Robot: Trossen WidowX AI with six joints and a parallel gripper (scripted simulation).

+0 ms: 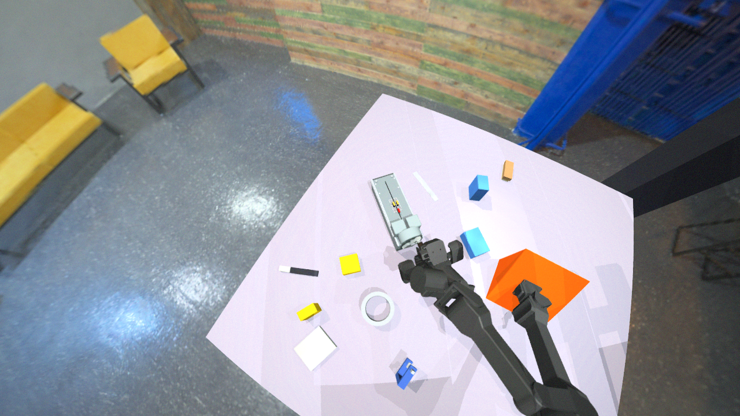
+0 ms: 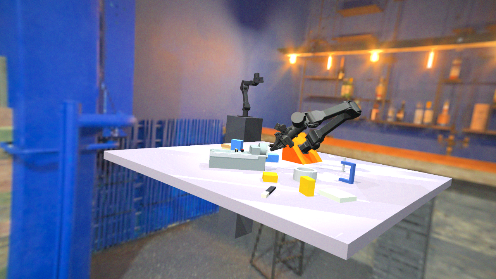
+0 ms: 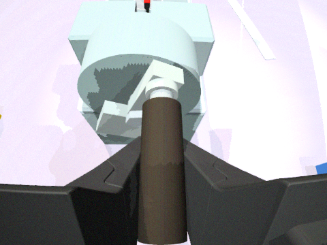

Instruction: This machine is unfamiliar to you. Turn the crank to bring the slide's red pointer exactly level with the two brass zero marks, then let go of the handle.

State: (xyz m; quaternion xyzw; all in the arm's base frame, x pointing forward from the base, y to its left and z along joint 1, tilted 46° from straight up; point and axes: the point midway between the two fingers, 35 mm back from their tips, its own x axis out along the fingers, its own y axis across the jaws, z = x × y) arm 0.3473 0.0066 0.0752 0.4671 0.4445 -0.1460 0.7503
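The red pointer is 110 mm ahead of my gripper tip, 80 mm to the right of it and 10 mm below it. From my gripper tip the other things lie so: brown crank handle 10 mm behind, 10 mm to the left, 30 mm above; then metal strip 80 mm ahead, 270 mm to the right, 90 mm below; then blue clamp 130 mm behind, 340 mm to the left, 40 mm below.
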